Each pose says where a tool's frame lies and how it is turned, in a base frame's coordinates. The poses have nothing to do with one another.
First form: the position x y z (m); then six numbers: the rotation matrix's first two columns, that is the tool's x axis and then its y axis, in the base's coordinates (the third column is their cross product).
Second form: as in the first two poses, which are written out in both.
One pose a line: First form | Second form
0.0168 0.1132 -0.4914 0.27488 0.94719 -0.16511 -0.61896 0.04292 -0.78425 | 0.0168 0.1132 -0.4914 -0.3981 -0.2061 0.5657 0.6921
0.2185 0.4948 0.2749 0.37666 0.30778 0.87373 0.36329 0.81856 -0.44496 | 0.2185 0.4948 0.2749 -0.3007 -0.5580 -0.0179 0.7733
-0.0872 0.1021 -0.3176 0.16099 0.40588 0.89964 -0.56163 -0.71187 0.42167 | -0.0872 0.1021 -0.3176 0.6632 -0.0587 0.6450 0.3750
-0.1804 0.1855 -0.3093 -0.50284 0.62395 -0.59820 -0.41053 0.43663 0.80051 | -0.1804 0.1855 -0.3093 0.0774 0.6897 0.5251 0.4925
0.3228 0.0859 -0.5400 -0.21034 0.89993 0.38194 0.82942 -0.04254 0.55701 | 0.3228 0.0859 -0.5400 0.6264 0.6902 0.3590 0.0491
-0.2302 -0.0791 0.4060 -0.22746 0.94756 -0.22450 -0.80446 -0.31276 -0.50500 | -0.2302 -0.0791 0.4060 -0.2509 -0.1426 0.7703 0.5686
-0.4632 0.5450 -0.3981 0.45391 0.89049 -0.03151 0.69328 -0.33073 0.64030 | -0.4632 0.5450 -0.3981 0.7988 0.4957 0.1653 0.2982
